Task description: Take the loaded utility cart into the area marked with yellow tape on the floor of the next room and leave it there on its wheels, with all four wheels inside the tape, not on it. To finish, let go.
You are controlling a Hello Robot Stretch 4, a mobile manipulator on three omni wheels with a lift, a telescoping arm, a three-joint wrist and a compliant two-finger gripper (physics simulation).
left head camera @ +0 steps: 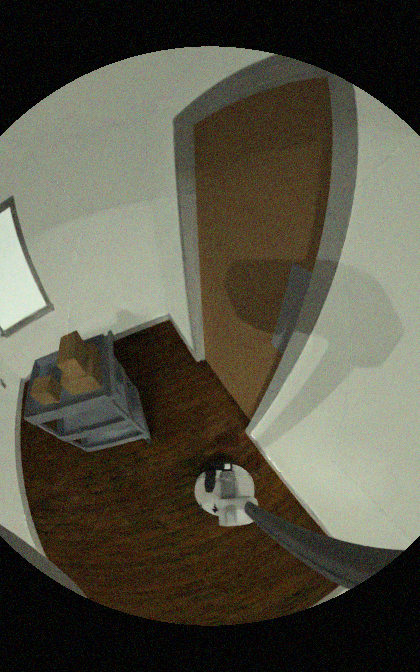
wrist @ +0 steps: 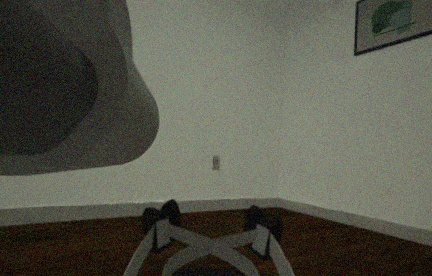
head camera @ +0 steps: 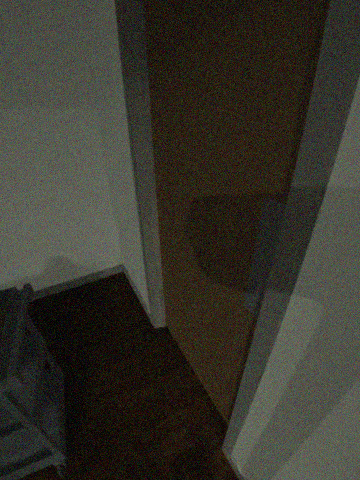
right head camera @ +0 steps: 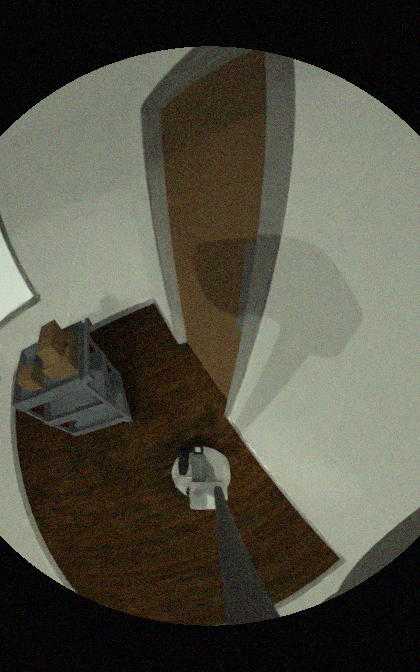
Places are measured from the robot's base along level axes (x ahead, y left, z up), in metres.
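Pixels of known places: gripper, fingertip midpoint: [wrist: 212,219] [right head camera: 180,494].
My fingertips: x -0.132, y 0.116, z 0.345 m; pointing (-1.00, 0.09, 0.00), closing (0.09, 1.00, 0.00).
Observation:
Behind a point stands the place of what it marks.
The grey-blue utility cart [head camera: 42,392] {x 0.570, y 0.640, z 0.433 m} [left head camera: 70,406] [right head camera: 50,393] {x 0.318, y 0.788, z 0.806 m} stands upright at the left, near the back wall. On its top tray are a tall brown box [left head camera: 71,357] [right head camera: 50,342] {x 0.519, y 0.708, z 0.998 m}, a small one [left head camera: 46,390] [right head camera: 30,380] {x 0.351, y 0.950, z 0.864 m} and another low box [left head camera: 82,384] [right head camera: 62,369] {x 0.462, y 0.724, z 0.831 m}. A lower shelf shows partly; most wheels are hidden or too dark to tell. My gripper [wrist: 212,219] {x -0.132, y 0.116, z 0.345 m} is open and empty above the floor, facing a wall, apart from the cart, which does not show in the wrist view. No yellow tape shows.
A grey door frame [head camera: 142,200] {x 1.267, y 0.215, z 1.062 m} [left head camera: 187,225] [right head camera: 160,210] {x 1.283, y 0.184, z 1.315 m} surrounds a brown surface [head camera: 215,125] {x 0.854, y -0.103, z 1.464 m} [left head camera: 250,210] [right head camera: 215,190] {x 0.815, y -0.125, z 1.462 m} right of the cart, with a blue-grey strip [left head camera: 295,295] on it. My round base [left head camera: 202,500] [right head camera: 222,465] {x 0.051, y -0.149, z 0.185 m} stands near the right wall. A window [left head camera: 17,275] is at the left.

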